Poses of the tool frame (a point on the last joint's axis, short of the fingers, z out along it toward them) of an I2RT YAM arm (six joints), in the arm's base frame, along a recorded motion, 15 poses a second.
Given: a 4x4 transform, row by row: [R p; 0 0 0 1], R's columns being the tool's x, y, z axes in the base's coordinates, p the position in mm. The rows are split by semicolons.
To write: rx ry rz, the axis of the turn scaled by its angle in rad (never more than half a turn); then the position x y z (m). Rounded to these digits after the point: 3 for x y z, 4 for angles.
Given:
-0.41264 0.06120 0.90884 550; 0.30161 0.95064 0.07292 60; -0.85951 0.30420 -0.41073 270; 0 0 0 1
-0.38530 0.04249 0.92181 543; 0.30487 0.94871 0.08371 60; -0.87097 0.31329 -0.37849 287; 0 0 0 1
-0.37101 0.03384 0.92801 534; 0.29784 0.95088 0.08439 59; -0.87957 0.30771 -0.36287 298; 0 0 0 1
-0.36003 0.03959 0.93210 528; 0.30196 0.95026 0.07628 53; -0.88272 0.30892 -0.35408 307; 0 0 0 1
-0.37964 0.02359 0.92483 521; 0.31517 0.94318 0.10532 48; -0.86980 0.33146 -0.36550 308; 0 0 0 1
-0.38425 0.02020 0.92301 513; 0.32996 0.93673 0.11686 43; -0.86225 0.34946 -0.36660 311; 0 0 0 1
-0.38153 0.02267 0.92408 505; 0.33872 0.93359 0.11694 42; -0.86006 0.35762 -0.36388 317; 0 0 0 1
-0.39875 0.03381 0.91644 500; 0.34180 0.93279 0.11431 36; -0.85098 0.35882 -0.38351 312; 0 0 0 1
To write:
0.2599 1.9873 0.2702 0.550 0.060 0.270
0.2502 1.9540 0.2860 0.543 0.060 0.287
0.2394 1.9379 0.2830 0.534 0.059 0.298
0.2470 1.9270 0.2786 0.528 0.053 0.307
0.2448 1.9427 0.3156 0.521 0.048 0.308
0.2534 1.9448 0.3374 0.513 0.043 0.311
0.2619 1.9412 0.3439 0.505 0.042 0.317
0.2714 1.9615 0.3418 0.500 0.036 0.312

